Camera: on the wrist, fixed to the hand. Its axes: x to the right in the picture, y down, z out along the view.
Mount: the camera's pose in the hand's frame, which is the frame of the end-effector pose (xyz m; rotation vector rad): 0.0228 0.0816 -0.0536 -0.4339 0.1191 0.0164
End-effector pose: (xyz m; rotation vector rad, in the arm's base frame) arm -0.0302 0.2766 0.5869 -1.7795 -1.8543 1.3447
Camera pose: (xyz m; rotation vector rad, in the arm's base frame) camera 0.0569 0.3067 0.5473 -2.0224 -2.1890 0.8597
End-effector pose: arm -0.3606 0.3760 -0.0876 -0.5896 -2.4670 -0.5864
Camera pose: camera -0.3151 0.4211 -0.0105 -0.7139 -2.2291 -1.1301
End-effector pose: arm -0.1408 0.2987 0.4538 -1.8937 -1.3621 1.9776
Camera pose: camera -0.0607 0.2915 0.3939 1.9656 1.6994 -1.4968
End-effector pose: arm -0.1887 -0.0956 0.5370 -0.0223 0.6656 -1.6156
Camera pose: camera -0.1397 -0.0954 0.4495 -0.2385 1.0960 -1.4383
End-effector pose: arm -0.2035 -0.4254 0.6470 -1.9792 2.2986 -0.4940
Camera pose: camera -0.2988 -0.4273 0.6781 1.7809 -2.2160 0.0964
